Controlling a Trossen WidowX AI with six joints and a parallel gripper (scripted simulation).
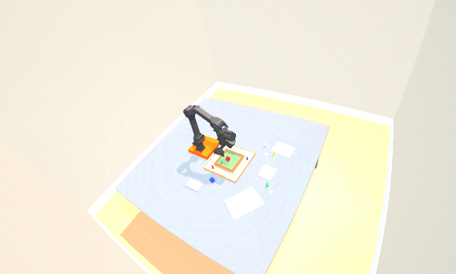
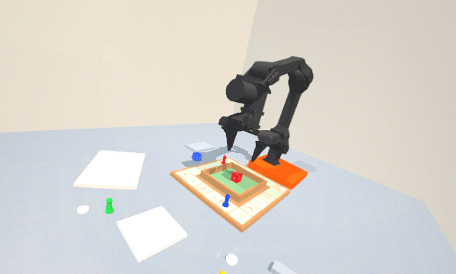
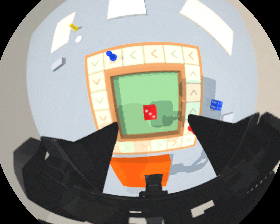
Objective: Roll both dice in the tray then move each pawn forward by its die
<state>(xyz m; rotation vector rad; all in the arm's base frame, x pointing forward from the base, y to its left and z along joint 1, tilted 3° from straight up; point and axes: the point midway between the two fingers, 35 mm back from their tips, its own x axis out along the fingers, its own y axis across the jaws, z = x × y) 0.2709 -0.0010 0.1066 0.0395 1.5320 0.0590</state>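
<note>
My gripper tip is now 11 cm to the left of the red pawn, 8 cm above it and 7 cm past it. Also, from my gripper tip: green pawn 34 cm ahead, 9 cm below, 7 cm to the right; blue pawn 11 cm ahead, 8 cm below, 7 cm to the left; yellow pawn 27 cm ahead, 19 cm to the left, 9 cm below.
</note>
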